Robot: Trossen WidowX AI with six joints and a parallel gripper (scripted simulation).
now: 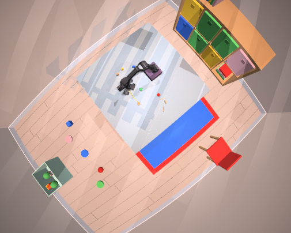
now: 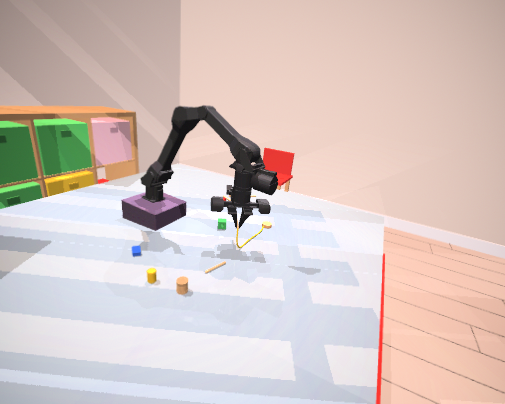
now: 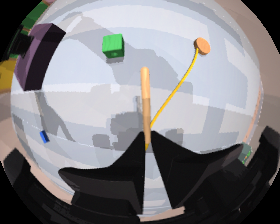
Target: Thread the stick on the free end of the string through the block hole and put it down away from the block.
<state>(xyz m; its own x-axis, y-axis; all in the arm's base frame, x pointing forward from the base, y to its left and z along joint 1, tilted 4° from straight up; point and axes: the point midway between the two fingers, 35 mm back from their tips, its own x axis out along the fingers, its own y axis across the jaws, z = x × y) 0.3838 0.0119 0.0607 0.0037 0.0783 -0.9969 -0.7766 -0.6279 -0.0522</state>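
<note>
The green block is 11 cm behind my gripper tip, 7 cm to the left of it and 5 cm below it. Round my gripper tip: wooden cylinder (27 cm to the right, 5 cm below, 1 cm ahead); then round wooden button (20 cm to the left, 6 cm below, 1 cm ahead); then yellow cylinder (29 cm to the right, 7 cm behind, 5 cm below).
</note>
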